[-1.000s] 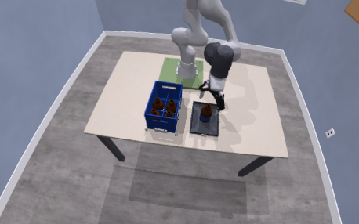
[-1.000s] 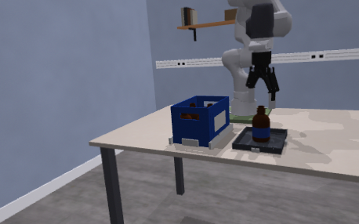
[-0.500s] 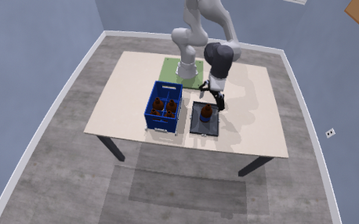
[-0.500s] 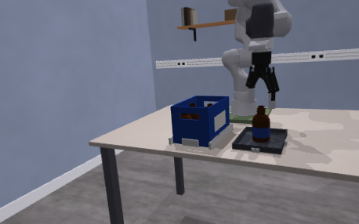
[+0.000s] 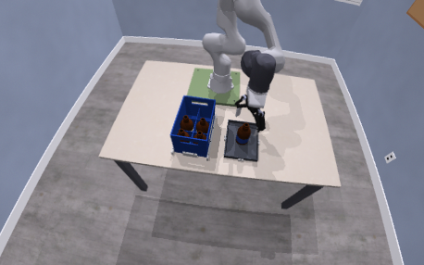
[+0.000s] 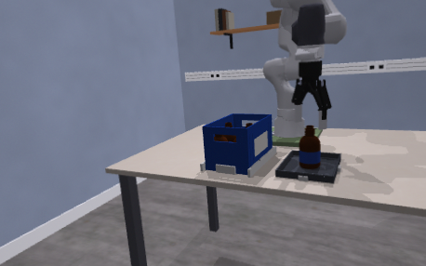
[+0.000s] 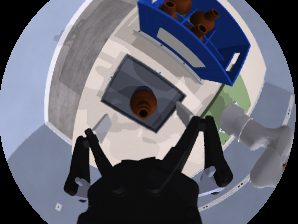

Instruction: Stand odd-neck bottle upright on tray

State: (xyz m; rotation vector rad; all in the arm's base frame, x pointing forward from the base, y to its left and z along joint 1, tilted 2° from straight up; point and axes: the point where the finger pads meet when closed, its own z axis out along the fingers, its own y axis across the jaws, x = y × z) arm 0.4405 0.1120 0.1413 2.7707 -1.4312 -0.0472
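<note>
Right now my hand is 90 mm above the bottle. The rest, counted from my hand: blue crate (40 mm behind, 270 mm to the right, 90 mm below); dark tray (160 mm below).
</note>
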